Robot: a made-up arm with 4 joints.
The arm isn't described. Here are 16 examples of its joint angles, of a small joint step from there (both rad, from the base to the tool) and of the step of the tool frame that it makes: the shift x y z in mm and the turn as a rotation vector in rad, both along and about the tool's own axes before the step.
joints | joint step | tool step
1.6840 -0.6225 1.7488 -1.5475 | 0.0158 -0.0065 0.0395 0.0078 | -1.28 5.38 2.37 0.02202 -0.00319 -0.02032
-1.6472 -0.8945 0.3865 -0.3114 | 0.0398 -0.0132 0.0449 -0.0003 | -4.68 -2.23 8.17 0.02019 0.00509 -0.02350
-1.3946 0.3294 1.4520 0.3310 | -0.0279 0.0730 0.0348 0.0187 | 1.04 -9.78 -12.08 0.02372 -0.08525 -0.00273
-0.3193 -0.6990 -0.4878 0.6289 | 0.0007 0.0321 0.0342 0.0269 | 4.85 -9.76 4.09 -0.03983 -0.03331 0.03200
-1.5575 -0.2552 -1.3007 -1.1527 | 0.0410 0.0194 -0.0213 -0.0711 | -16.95 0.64 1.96 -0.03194 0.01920 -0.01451
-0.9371 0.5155 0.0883 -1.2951 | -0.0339 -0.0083 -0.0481 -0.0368 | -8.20 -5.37 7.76 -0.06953 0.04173 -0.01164
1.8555 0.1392 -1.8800 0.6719 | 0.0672 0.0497 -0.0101 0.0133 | 9.51 -5.50 3.93 -0.03863 0.01869 0.08115
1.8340 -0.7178 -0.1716 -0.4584 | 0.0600 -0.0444 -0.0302 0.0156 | -5.21 5.72 11.51 0.05563 0.04455 0.05683
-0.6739 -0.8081 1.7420 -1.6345 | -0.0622 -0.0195 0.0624 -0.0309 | -10.09 12.15 -25.69 0.10066 -0.03090 -0.05325
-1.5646 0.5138 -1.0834 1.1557 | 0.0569 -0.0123 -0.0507 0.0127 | 28.78 -4.45 -4.92 0.01404 -0.05716 0.03069
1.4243 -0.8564 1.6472 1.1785 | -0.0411 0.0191 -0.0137 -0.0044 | 1.27 4.60 6.24 -0.02109 -0.02480 0.00603
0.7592 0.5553 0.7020 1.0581 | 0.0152 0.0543 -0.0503 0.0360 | 15.59 9.74 -12.37 0.04081 -0.08659 0.03673
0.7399 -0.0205 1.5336 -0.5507 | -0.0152 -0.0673 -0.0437 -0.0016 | -2.27 4.75 15.41 -0.07415 0.01709 0.02372
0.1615 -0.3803 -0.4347 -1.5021 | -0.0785 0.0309 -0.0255 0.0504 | 27.25 7.77 -11.54 -0.03978 -0.06225 -0.02581
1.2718 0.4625 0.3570 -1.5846 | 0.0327 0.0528 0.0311 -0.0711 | -5.78 2.51 -5.56 0.06121 0.03304 -0.01041
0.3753 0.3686 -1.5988 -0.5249 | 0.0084 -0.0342 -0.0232 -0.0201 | -2.85 6.61 8.07 0.02824 0.01324 0.01168
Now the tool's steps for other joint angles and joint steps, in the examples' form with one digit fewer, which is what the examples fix.
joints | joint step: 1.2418 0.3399 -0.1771 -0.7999 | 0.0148 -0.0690 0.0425 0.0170
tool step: -4.3 13.2 12.1 0.0479 0.0212 -0.0518
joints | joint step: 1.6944 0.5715 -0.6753 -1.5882 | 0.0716 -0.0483 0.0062 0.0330
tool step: -3.2 2.8 12.0 0.0752 -0.0021 0.0606
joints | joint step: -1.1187 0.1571 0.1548 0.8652 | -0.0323 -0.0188 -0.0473 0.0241
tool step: 0.8 9.5 -13.0 0.0450 0.0234 0.0375
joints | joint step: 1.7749 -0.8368 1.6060 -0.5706 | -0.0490 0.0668 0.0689 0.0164
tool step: 1.6 -2.7 -26.9 0.0744 -0.0935 -0.0446
